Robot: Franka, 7 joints.
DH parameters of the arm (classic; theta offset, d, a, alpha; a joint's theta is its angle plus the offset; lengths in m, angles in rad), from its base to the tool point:
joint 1: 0 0.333 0 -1.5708
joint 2: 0 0 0 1.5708
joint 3: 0 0.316 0.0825 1.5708
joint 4: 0 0 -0.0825 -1.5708
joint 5: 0 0.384 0 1.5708
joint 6: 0 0 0.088 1.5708
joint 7: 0 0.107 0 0
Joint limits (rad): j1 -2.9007..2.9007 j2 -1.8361..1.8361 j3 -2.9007..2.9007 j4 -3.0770..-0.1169 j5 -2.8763..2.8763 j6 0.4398..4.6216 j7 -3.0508..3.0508
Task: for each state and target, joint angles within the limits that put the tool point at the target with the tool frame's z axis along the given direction. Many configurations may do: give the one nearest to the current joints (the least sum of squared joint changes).
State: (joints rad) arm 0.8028 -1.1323 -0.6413 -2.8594 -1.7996 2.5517 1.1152
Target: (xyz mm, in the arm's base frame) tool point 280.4 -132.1 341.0 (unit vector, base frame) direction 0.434 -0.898 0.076
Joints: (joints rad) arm 0.1138 -0.7084 -0.4170 -3.0770 -2.2870 1.7705 1.1152
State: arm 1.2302 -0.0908 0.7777 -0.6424 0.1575 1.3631 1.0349
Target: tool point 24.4 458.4 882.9 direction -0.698 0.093 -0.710
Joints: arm 0.7860 0.1801 0.6598 -0.7648 0.7895 1.0676 1.0349
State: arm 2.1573 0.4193 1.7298 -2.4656 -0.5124 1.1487 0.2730
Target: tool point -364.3 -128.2 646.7 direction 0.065 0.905 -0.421
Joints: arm 1.7736 0.5486 2.3571 -1.9006 -1.2189 0.5710 0.2730
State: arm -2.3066 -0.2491 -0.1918 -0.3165 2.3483 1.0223 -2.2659
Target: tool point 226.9 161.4 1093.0 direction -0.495 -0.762 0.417
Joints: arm -2.8866 -0.5639 -1.0433 -0.4077 1.6895 1.5128 -2.2659
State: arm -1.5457 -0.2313 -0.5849 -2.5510 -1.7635 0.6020 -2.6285
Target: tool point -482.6 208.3 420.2 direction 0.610 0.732 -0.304
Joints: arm -1.4253 -0.8695 -1.5184 -1.9385 -1.5764 0.6490 -2.6285
